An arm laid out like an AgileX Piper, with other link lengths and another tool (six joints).
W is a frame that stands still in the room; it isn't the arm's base.
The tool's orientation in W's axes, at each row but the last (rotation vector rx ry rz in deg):
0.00, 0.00, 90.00
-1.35, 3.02, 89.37
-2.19, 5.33, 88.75
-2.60, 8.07, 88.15
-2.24, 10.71, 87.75
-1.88, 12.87, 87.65
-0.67, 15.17, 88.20
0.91, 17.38, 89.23
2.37, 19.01, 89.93
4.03, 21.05, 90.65
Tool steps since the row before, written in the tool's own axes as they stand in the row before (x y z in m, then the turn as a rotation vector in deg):
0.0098, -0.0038, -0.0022, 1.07, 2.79, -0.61
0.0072, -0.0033, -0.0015, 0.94, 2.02, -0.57
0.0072, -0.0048, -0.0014, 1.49, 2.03, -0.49
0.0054, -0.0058, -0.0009, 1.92, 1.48, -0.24
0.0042, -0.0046, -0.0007, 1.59, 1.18, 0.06
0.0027, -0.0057, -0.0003, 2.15, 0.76, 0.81
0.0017, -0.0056, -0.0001, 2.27, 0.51, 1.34
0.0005, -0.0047, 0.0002, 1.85, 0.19, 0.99
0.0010, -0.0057, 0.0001, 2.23, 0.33, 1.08
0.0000, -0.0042, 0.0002, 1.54, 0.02, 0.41
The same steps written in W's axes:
0.0038, 0.0098, -0.0022, -2.79, 1.07, -0.61
0.0033, 0.0071, -0.0019, -2.02, 0.93, -0.58
0.0049, 0.0070, -0.0022, -2.02, 1.49, -0.54
0.0059, 0.0051, -0.0019, -1.44, 1.93, -0.38
0.0046, 0.0039, -0.0017, -1.12, 1.63, -0.06
0.0057, 0.0024, -0.0014, -0.60, 2.28, 0.53
0.0055, 0.0014, -0.0013, -0.27, 2.49, 0.98
0.0046, 0.0004, -0.0008, -0.02, 2.00, 0.66
0.0055, 0.0009, -0.0014, -0.14, 2.39, 0.71
0.0041, 0.0000, -0.0010, 0.01, 1.59, 0.11

